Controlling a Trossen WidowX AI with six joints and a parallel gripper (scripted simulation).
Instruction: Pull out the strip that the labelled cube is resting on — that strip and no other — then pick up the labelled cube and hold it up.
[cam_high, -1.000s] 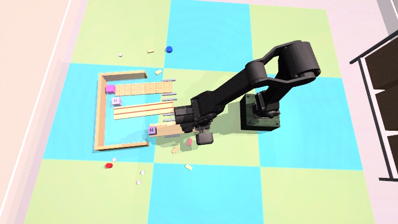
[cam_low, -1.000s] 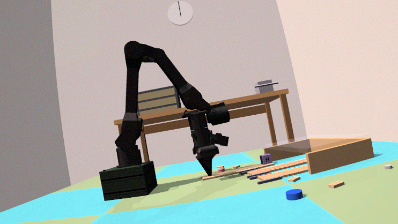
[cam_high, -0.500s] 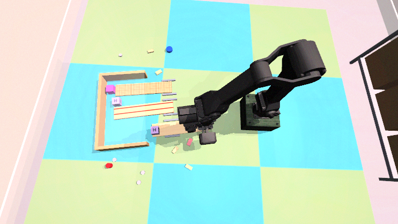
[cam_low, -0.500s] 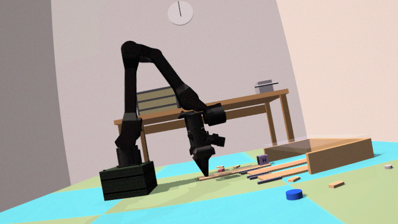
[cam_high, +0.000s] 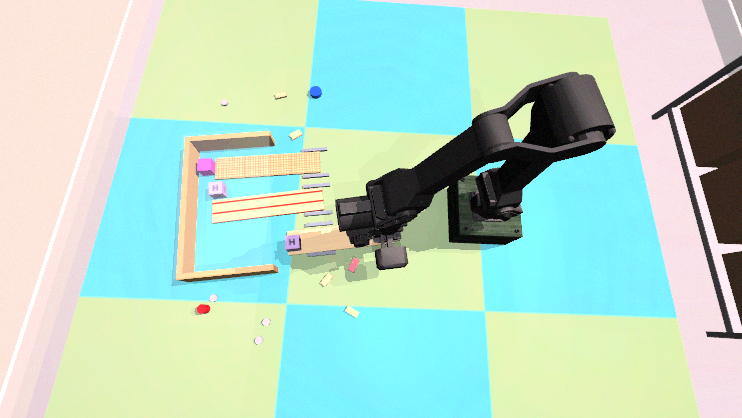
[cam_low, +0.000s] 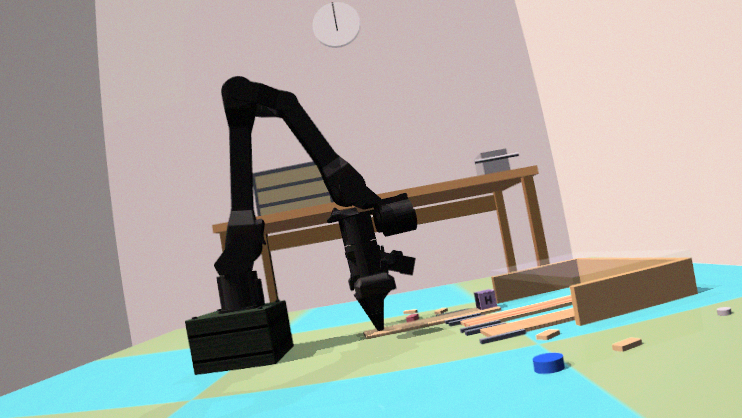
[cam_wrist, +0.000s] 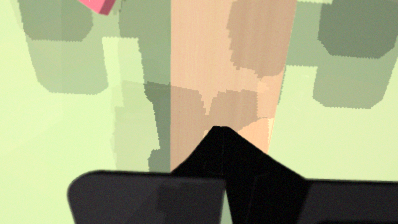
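Right now the pink block is 7 cm to the left of my gripper tip and 6 cm ahead of it. Round my gripper tip: tan block (12 cm ahead, 11 cm to the left); blue disc (37 cm to the right, 17 cm ahead); red disc (37 cm ahead, 17 cm to the left, 1 cm above).
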